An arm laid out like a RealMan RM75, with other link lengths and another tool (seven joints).
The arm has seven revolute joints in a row. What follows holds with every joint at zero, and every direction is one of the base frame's. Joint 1 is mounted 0.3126 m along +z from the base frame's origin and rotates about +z. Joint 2 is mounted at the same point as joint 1 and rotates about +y. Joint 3 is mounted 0.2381 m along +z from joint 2 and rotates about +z. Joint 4 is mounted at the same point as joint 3 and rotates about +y. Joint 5 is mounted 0.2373 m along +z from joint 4 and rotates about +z. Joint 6 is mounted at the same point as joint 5 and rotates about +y. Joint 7 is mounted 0.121 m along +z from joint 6 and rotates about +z. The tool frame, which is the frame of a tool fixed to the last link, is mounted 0.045 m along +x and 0.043 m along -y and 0.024 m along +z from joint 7; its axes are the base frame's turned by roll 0.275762, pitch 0 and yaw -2.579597 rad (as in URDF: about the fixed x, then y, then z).
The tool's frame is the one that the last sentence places.
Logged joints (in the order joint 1, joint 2, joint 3, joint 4, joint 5, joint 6, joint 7), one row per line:
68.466, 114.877, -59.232, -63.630, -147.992, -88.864, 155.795
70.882, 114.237, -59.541, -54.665, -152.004, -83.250, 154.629
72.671, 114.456, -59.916, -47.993, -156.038, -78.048, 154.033
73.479, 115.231, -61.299, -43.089, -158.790, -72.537, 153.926
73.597, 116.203, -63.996, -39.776, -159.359, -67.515, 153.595
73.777, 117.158, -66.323, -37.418, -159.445, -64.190, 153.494
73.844, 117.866, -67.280, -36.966, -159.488, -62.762, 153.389
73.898, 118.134, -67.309, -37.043, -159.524, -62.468, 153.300
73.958, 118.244, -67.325, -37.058, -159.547, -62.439, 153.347
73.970, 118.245, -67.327, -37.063, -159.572, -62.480, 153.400
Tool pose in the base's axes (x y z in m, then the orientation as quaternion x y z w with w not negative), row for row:
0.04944, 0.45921, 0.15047, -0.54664, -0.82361, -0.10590, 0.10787
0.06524, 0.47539, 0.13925, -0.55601, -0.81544, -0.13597, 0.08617
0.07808, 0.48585, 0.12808, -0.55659, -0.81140, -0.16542, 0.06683
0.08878, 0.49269, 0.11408, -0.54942, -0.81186, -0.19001, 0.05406
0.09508, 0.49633, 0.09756, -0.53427, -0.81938, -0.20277, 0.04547
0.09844, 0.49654, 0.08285, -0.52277, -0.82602, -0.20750, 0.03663
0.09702, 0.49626, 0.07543, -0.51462, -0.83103, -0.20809, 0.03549
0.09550, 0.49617, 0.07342, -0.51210, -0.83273, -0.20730, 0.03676
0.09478, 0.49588, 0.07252, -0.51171, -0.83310, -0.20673, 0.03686
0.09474, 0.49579, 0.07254, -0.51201, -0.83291, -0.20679, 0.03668
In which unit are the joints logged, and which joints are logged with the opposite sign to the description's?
The joints are logged in degrees. Opposite sign: none.
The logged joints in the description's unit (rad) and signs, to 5 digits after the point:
1.19496, 2.00498, -1.03379, -1.11055, -2.58295, -1.55097, 2.71914
1.23712, 1.99381, -1.03919, -0.95408, -2.65297, -1.45299, 2.69879
1.26835, 1.99763, -1.04573, -0.83764, -2.72338, -1.36219, 2.68838
1.28245, 2.01116, -1.06987, -0.75204, -2.77141, -1.26601, 2.68652
1.28451, 2.02812, -1.11694, -0.69422, -2.78134, -1.17836, 2.68074
1.28765, 2.04479, -1.15755, -0.65307, -2.78284, -1.12033, 2.67898
1.28882, 2.05715, -1.17426, -0.64518, -2.78359, -1.09540, 2.67714
1.28976, 2.06183, -1.17476, -0.64652, -2.78422, -1.09027, 2.67559
1.29081, 2.06375, -1.17504, -0.64678, -2.78462, -1.08977, 2.67641
1.29102, 2.06376, -1.17508, -0.64687, -2.78506, -1.09048, 2.67734

